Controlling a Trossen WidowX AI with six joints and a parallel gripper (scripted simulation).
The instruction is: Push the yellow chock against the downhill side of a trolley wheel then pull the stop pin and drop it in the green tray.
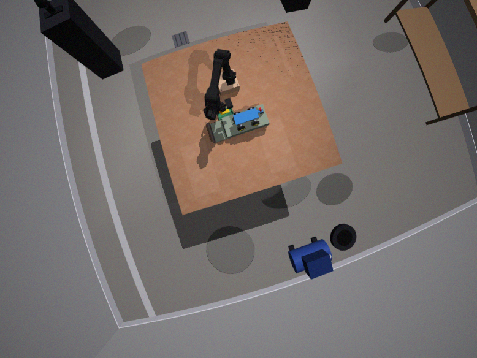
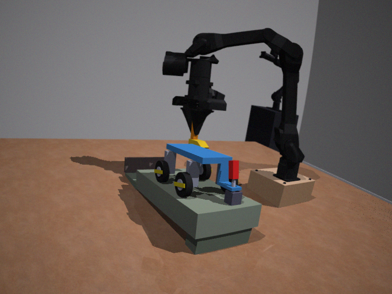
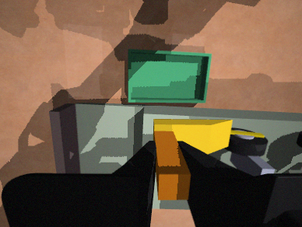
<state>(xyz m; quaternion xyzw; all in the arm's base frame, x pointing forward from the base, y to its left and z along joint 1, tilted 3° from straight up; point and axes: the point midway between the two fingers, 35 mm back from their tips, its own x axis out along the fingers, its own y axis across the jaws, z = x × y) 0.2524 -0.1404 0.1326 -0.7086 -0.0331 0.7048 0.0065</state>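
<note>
The red-headed stop pin is 27 cm to the left of my gripper tip, 6 cm ahead of it and 2 cm below it. The rest, counted from my gripper tip: blue trolley (16 cm to the left, 8 cm ahead, 4 cm below); then yellow chock (2 cm to the left, 1 cm below); then green tray (16 cm below, 4 cm behind, 3 cm to the left).
</note>
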